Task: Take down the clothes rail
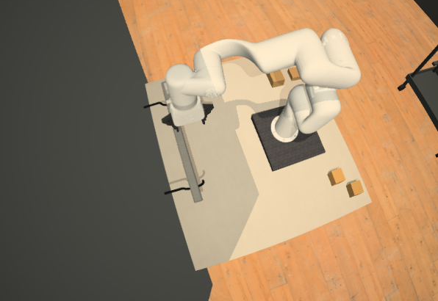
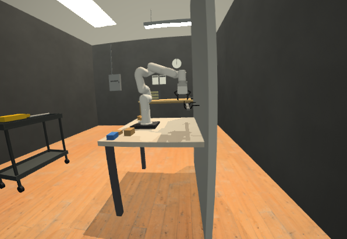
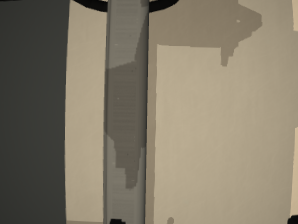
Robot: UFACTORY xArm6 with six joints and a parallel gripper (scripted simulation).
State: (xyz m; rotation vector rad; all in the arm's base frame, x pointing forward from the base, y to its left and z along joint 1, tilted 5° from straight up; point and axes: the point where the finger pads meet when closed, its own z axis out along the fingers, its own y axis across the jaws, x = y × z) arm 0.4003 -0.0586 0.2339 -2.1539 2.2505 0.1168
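Right now the clothes rail is 5 cm ahead of my hand and 7 cm below it. The rest, counted from my hand: wall panel 17 cm ahead, 2 cm to the left, 15 cm above; blue block 59 cm behind, 33 cm to the right, 26 cm below.
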